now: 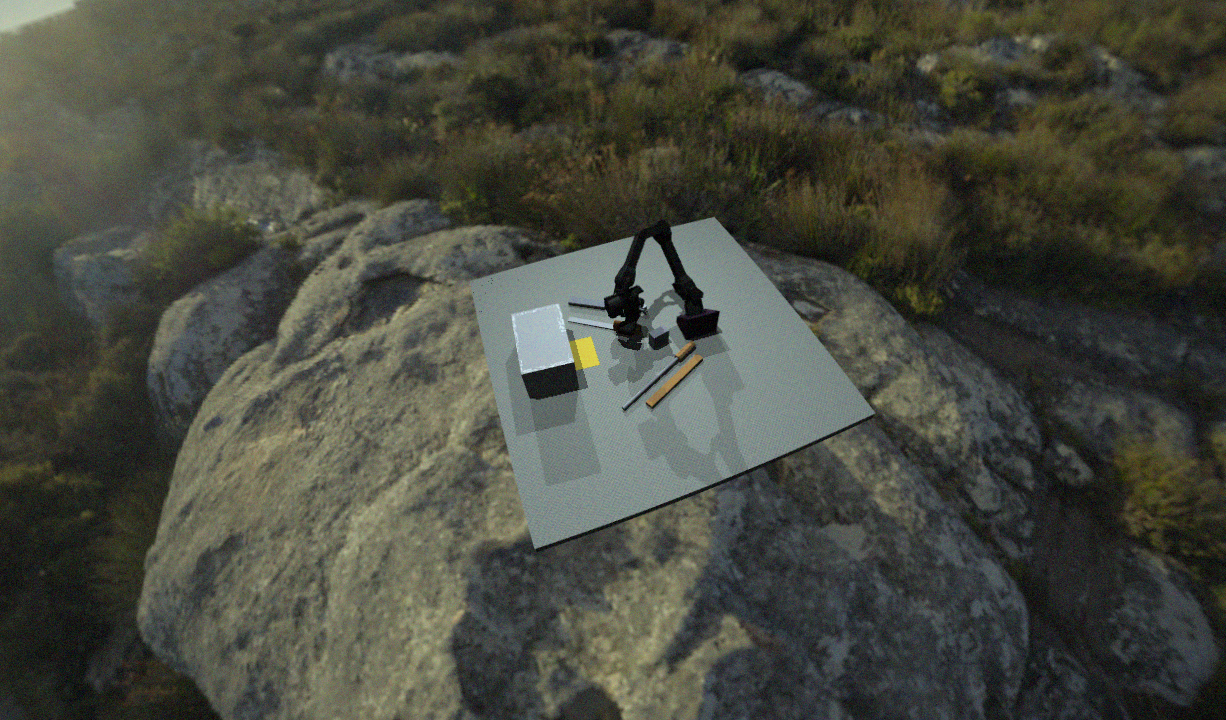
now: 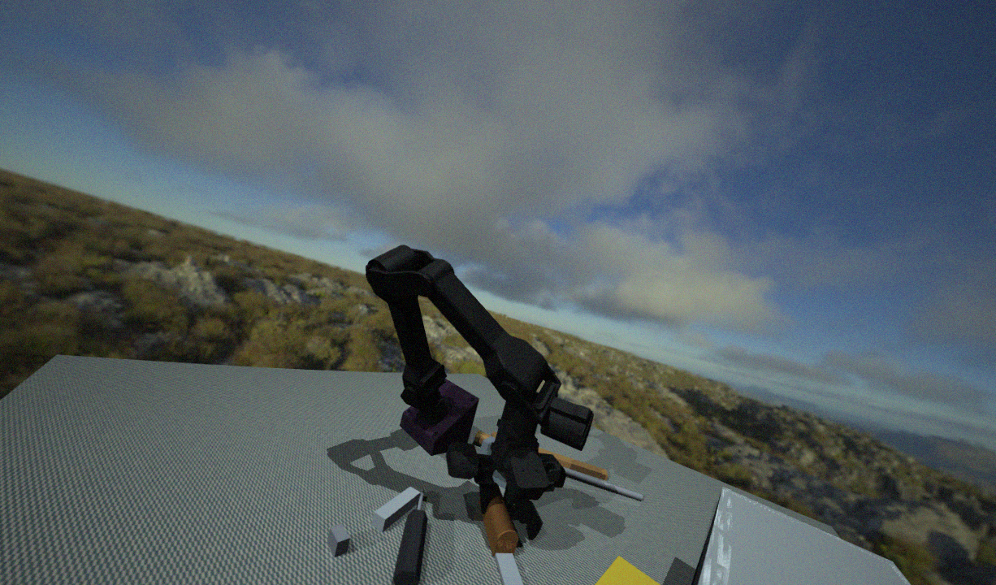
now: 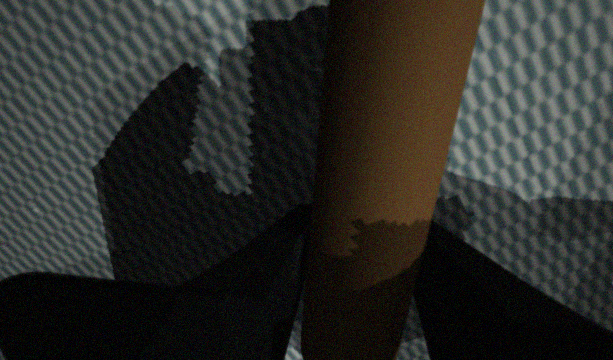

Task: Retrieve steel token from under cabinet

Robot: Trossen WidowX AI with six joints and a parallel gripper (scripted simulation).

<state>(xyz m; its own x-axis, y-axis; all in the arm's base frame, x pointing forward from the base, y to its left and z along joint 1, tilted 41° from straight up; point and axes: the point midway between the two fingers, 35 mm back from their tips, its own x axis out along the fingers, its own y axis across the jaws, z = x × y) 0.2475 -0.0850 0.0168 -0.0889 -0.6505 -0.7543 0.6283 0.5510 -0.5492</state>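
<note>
Now: the grey block 10 cm to the left of my gripper tip, 7 cm behind it and 2 cm above it. The rest, counted from my gripper tip: grey bar: 12 cm to the right, 9 cm behind; then small grey cube: 22 cm to the right, 8 cm behind; then wooden stick: 29 cm to the left, 4 cm behind.
</note>
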